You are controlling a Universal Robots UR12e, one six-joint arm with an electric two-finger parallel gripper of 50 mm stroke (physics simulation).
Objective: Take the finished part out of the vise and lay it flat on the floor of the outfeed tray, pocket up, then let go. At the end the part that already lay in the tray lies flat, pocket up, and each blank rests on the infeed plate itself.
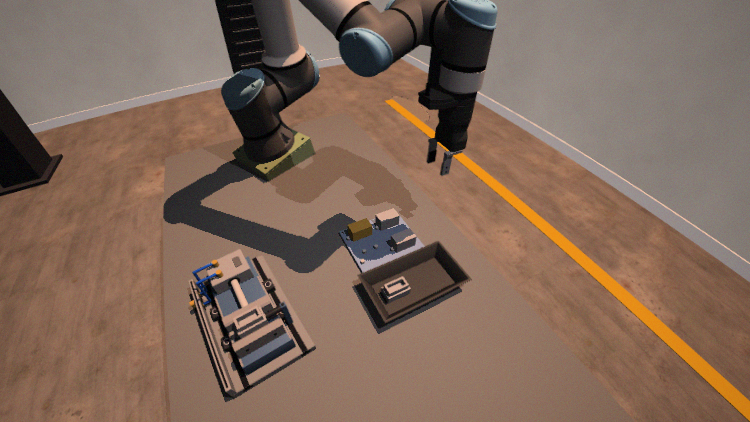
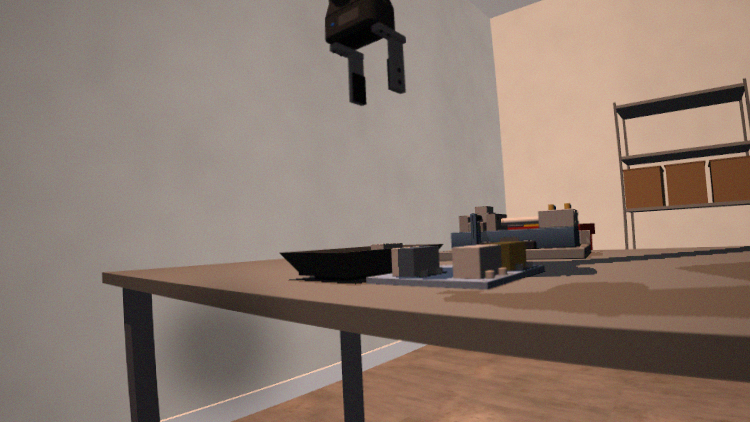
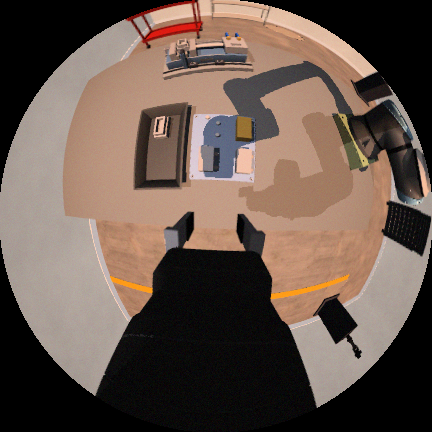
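Pixels of known places: gripper, fingertip midpoint: (image 1: 437, 167) (image 2: 376, 97) (image 3: 214, 221); arm's base, origin of the base link: (image 1: 270, 144) (image 3: 361, 137).
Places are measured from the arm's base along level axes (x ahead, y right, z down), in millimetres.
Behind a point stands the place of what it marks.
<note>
My gripper (image 1: 438, 166) @(y -347, x 563, z -160 mm) (image 2: 378, 97) @(y -347, x 563, z -160 mm) (image 3: 214, 221) @(y -347, x 563, z -160 mm) is open and empty, high above the table edge beside the infeed plate (image 1: 380, 261) @(y -165, x 624, z 49 mm) (image 2: 424, 282) @(y -295, x 548, z 52 mm) (image 3: 196, 135) @(y -179, x 630, z 49 mm). The finished part (image 1: 248, 318) @(y 169, x 708, z -44 mm) (image 3: 183, 43) @(y 146, x 702, z -58 mm) sits between the jaws of the vise (image 1: 230, 270) @(y 190, x 568, z -39 mm) (image 2: 555, 237) @(y 143, x 544, z 17 mm) (image 3: 235, 45) @(y 157, x 549, z -40 mm), pocket up. Another part (image 1: 396, 287) @(y -158, x 726, z 24 mm) (image 3: 161, 127) @(y -166, x 717, z 10 mm) lies pocket up in the outfeed tray (image 1: 452, 262) @(y -320, x 723, z 20 mm) (image 2: 335, 262) @(y -317, x 677, z 29 mm) (image 3: 141, 150) @(y -222, x 779, z 30 mm). A yellow blank (image 1: 359, 229) @(y -147, x 525, z 13 mm) (image 3: 244, 128) @(y -160, x 510, z 13 mm), a beige blank (image 1: 387, 218) @(y -236, x 519, z 13 mm) (image 3: 244, 160) @(y -243, x 505, z 13 mm) and a grey-shaded blank (image 1: 402, 239) @(y -237, x 606, z 13 mm) (image 3: 209, 158) @(y -248, x 587, z 13 mm) are on the plate; whether the last lies flush I cannot tell.
The tray stands directly beside the infeed plate, and the vise is across the table from my gripper. Small pins stick up from the plate. The arm's base (image 1: 300, 152) @(y -96, x 75, z 17 mm) stands on the table. A red cart (image 3: 172, 31) and a shelf unit (image 2: 681, 100) stand beyond the table.
</note>
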